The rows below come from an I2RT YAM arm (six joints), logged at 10 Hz.
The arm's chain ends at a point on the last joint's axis. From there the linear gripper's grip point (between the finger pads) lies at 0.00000 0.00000 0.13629 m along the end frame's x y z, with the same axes.
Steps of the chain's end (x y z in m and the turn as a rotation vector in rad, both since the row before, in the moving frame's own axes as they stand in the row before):
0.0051, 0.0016, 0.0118, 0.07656, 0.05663, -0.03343
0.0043, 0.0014, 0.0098, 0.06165, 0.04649, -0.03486
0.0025, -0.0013, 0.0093, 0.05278, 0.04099, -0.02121
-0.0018, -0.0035, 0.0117, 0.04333, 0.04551, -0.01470
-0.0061, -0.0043, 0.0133, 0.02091, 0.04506, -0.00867
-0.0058, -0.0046, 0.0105, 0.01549, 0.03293, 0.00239
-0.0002, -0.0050, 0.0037, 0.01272, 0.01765, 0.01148
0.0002, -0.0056, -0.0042, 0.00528, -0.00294, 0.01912
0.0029, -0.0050, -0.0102, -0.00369, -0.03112, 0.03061
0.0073, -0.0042, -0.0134, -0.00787, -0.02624, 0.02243
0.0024, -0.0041, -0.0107, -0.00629, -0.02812, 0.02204
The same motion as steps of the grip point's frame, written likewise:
0.0126, -0.0089, 0.0112, 0.07656, 0.05663, -0.03343
0.0105, -0.0071, 0.0094, 0.06165, 0.04649, -0.03486
0.0080, -0.0085, 0.0090, 0.05278, 0.04099, -0.02121
0.0044, -0.0094, 0.0114, 0.04333, 0.04551, -0.01470
0.0000, -0.0072, 0.0131, 0.02091, 0.04506, -0.00867
-0.0013, -0.0067, 0.0104, 0.01549, 0.03293, 0.00239
0.0022, -0.0067, 0.0037, 0.01272, 0.01765, 0.01148
-0.0002, -0.0063, -0.0042, 0.00528, -0.00294, 0.01912
-0.0013, -0.0046, -0.0103, -0.00369, -0.03112, 0.03061
0.0037, -0.0032, -0.0135, -0.00787, -0.02624, 0.02243
-0.0014, -0.0033, -0.0108, -0.00629, -0.02812, 0.02204

